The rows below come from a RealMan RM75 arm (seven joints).
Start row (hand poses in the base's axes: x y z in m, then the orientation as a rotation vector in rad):
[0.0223, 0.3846, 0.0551, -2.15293, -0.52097, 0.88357]
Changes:
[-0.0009, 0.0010, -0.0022, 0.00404, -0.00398, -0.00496]
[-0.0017, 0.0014, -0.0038, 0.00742, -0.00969, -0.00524]
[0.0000, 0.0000, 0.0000, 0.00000, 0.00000, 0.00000]
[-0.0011, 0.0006, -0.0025, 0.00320, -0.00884, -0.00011]
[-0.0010, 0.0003, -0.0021, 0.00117, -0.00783, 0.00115]
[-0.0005, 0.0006, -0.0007, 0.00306, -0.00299, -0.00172]
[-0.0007, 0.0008, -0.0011, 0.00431, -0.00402, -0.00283]
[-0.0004, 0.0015, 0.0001, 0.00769, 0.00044, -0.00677]
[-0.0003, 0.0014, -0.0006, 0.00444, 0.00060, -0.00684]
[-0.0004, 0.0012, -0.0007, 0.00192, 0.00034, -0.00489]
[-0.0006, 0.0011, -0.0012, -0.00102, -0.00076, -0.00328]
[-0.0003, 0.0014, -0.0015, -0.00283, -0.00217, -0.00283]
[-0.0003, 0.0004, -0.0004, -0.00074, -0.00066, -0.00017]
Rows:
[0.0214, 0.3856, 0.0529, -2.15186, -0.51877, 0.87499]
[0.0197, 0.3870, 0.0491, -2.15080, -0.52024, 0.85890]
[0.0197, 0.3870, 0.0491, -2.15080, -0.52024, 0.85890]
[0.0186, 0.3876, 0.0466, -2.15260, -0.52561, 0.84831]
[0.0176, 0.3879, 0.0445, -2.15556, -0.53123, 0.84032]
[0.0171, 0.3885, 0.0438, -2.15452, -0.53178, 0.83496]
[0.0164, 0.3893, 0.0427, -2.15298, -0.53199, 0.82739]
[0.0160, 0.3908, 0.0428, -2.14643, -0.52658, 0.82085]
[0.0157, 0.3922, 0.0422, -2.14275, -0.52002, 0.81582]
[0.0153, 0.3934, 0.0415, -2.14130, -0.51500, 0.81266]
[0.0147, 0.3945, 0.0403, -2.14293, -0.51144, 0.81049]
[0.0144, 0.3959, 0.0388, -2.14689, -0.50856, 0.80786]
[0.0141, 0.3963, 0.0384, -2.14792, -0.50849, 0.80739]

